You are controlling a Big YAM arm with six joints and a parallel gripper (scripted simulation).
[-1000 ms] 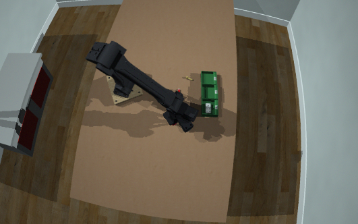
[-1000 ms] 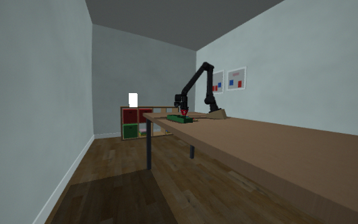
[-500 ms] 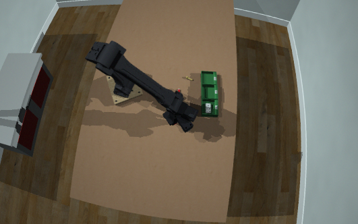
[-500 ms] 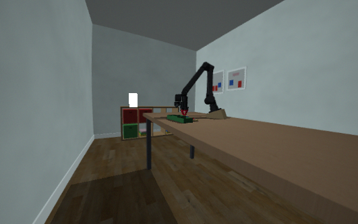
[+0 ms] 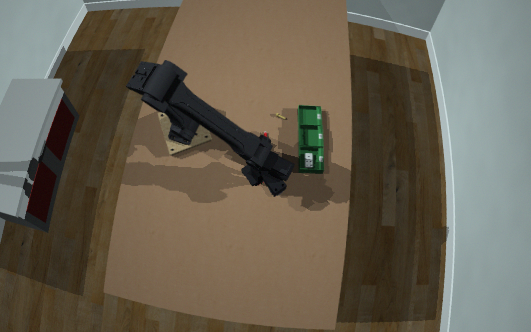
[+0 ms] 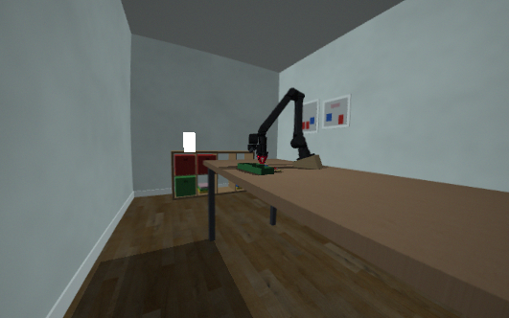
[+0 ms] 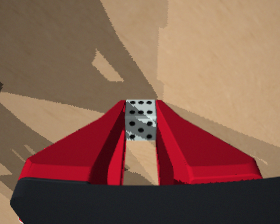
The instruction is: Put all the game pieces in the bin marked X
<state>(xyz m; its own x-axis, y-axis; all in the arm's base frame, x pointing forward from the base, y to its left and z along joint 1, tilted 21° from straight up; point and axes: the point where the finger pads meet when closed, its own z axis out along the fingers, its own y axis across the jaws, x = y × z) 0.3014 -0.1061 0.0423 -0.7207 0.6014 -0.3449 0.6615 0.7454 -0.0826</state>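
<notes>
Now: the white domino-like piece 150 mm ahead of my hand, 100 mm to the left of it and 10 mm above it. Round my hand: small red piece 160 mm to the left, 10 mm below, 10 mm behind; then white die right at my hand; then blue cylinder 70 mm to the left.
</notes>
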